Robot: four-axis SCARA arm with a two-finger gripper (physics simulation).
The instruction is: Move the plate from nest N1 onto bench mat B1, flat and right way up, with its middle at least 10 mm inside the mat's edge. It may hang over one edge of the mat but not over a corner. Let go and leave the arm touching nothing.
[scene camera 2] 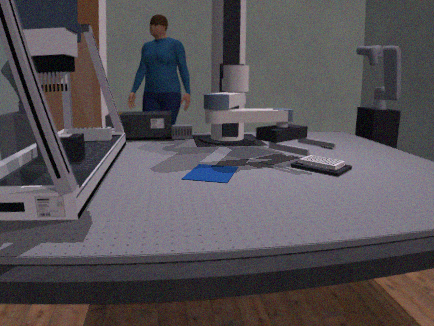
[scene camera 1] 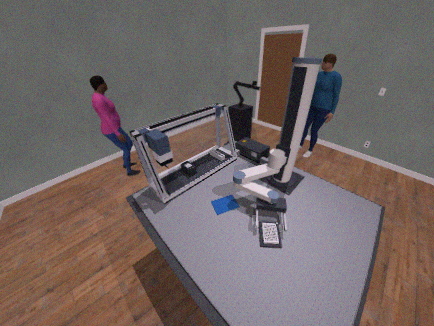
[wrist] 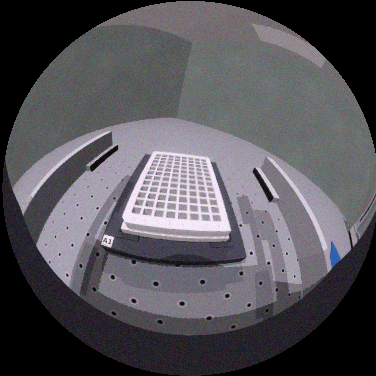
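Seen in the pictures: gripper, fingertip midpoint: (scene camera 2: 322, 149) (scene camera 1: 270, 228) (wrist: 185, 145); arm's base, link origin: (scene camera 2: 227, 142) (scene camera 1: 280, 178).
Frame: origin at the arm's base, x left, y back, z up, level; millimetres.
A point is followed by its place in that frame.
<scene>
A white gridded plate (scene camera 1: 270, 232) @(x 218, y -522, z 39 mm) (scene camera 2: 322, 161) @(x 213, y -533, z 37 mm) (wrist: 175, 187) @(x 207, y -507, z 39 mm) lies flat, grid side up, in the dark nest N1 (scene camera 1: 270, 245) @(x 261, y -583, z 25 mm) (scene camera 2: 337, 172) @(x 223, y -617, z 25 mm) (wrist: 175, 254) @(x 167, y -464, z 25 mm). The nest's near-left corner carries an "A1" label in the wrist view. The gripper (scene camera 1: 271, 228) @(x 215, y -522, z 75 mm) (scene camera 2: 321, 148) @(x 215, y -522, z 75 mm) (wrist: 184, 171) @(x 215, y -522, z 75 mm) is open and empty. Its fingers are level, low over the bench and widely spaced, pointing toward the plate; in the wrist view one is on each side of it, clear of its sides. The blue bench mat B1 (scene camera 1: 225, 204) @(x -135, y -539, z 15 mm) (scene camera 2: 210, 173) @(x -146, y -550, z 15 mm) lies bare on the bench; a corner of the mat (wrist: 334, 255) @(x -127, y -601, z 15 mm) shows in the wrist view.
A gantry machine with a white frame (scene camera 1: 182, 182) (scene camera 2: 100, 185) stands left of the mat. A dark box (scene camera 1: 253, 149) @(x -336, y 50, z 128 mm) (scene camera 2: 145, 125) @(x -368, y 35, z 79 mm) stands near the arm's column (scene camera 1: 298, 120) @(x 47, y -58, z 546 mm) (scene camera 2: 216, 55) @(x -59, y -45, z 386 mm). Two people stand beyond the bench in scene camera 1.
</scene>
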